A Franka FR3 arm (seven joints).
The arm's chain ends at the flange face. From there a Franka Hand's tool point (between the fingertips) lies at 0.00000 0.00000 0.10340 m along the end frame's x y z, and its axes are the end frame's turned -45 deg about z.
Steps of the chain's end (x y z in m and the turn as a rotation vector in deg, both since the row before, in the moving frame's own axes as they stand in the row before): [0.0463, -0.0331, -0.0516, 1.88, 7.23, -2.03]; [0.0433, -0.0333, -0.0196, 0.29, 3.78, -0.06]
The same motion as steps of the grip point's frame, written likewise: [0.0679, 0.0159, -0.0525, -3.78, 6.44, -2.03]; [0.0594, 0.0115, -0.0198, -2.47, 2.88, -0.06]
